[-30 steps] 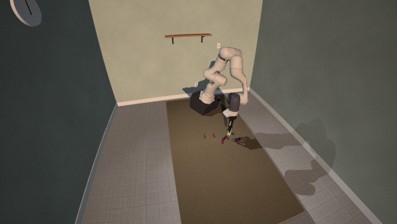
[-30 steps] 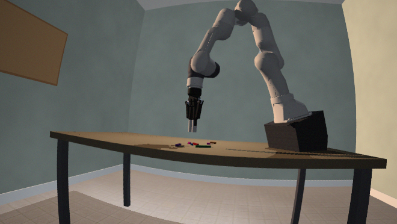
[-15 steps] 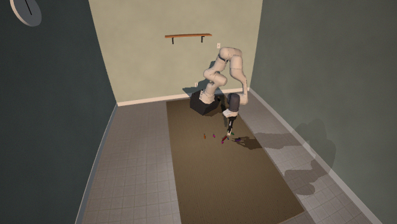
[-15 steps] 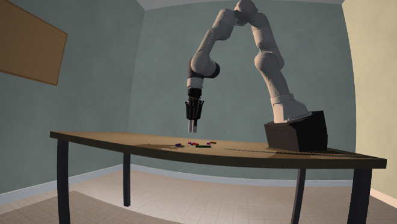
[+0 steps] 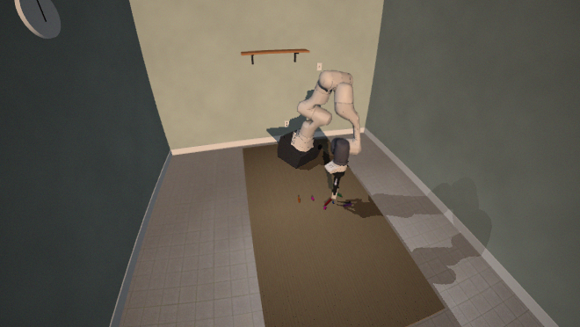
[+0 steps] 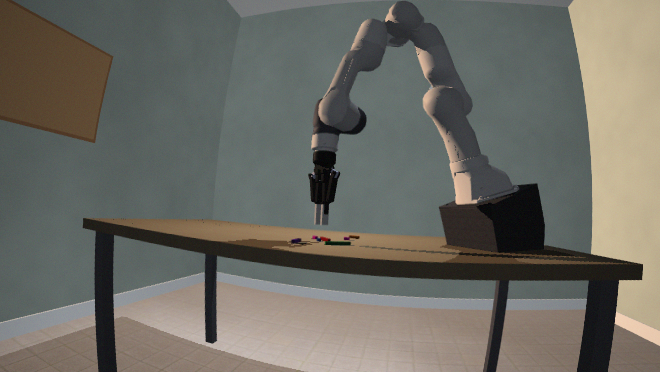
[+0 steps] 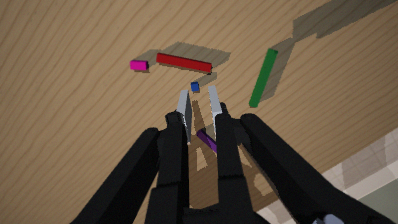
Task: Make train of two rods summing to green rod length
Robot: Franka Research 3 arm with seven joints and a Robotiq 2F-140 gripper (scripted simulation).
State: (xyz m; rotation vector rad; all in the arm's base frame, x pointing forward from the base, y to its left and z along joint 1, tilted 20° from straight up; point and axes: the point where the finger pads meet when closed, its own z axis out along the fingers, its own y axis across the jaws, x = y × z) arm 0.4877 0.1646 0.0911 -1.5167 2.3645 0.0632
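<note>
My gripper is now 80 mm above the blue rod. From my hand the other things lie so: purple rod: 90 mm to the left, 80 mm below, 30 mm ahead; then red rod: 80 mm below, 40 mm to the right; then green rod: 80 mm below, 80 mm behind, 40 mm to the left.
</note>
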